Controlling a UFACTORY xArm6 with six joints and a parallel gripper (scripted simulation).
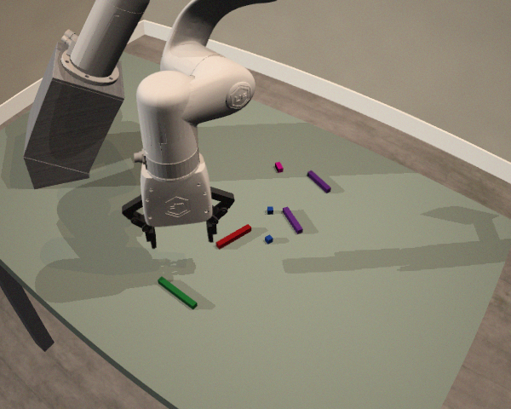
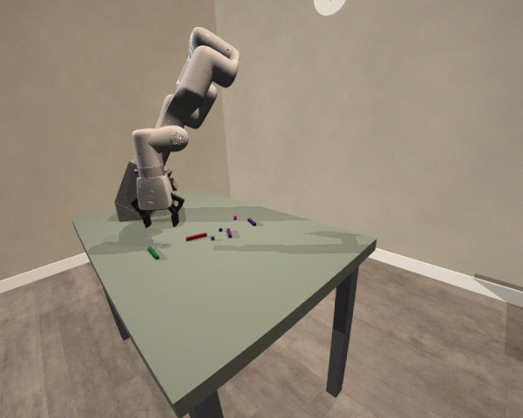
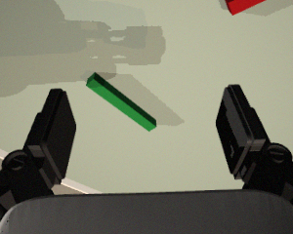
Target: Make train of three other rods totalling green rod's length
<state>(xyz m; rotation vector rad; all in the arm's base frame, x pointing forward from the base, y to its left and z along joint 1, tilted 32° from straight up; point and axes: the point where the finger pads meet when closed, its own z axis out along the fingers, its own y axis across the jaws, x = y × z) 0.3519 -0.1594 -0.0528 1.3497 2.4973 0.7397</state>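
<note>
Now: hand 18 cm to the right of the purple rod, 11 cm short of it and 8 cm above it. Also, from my hand: red rod 9 cm to the left, 8 cm below, 4 cm ahead; green rod 8 cm below, 6 cm to the right, 2 cm ahead; magenta rod 30 cm to the left, 8 cm below, 3 cm ahead.
</note>
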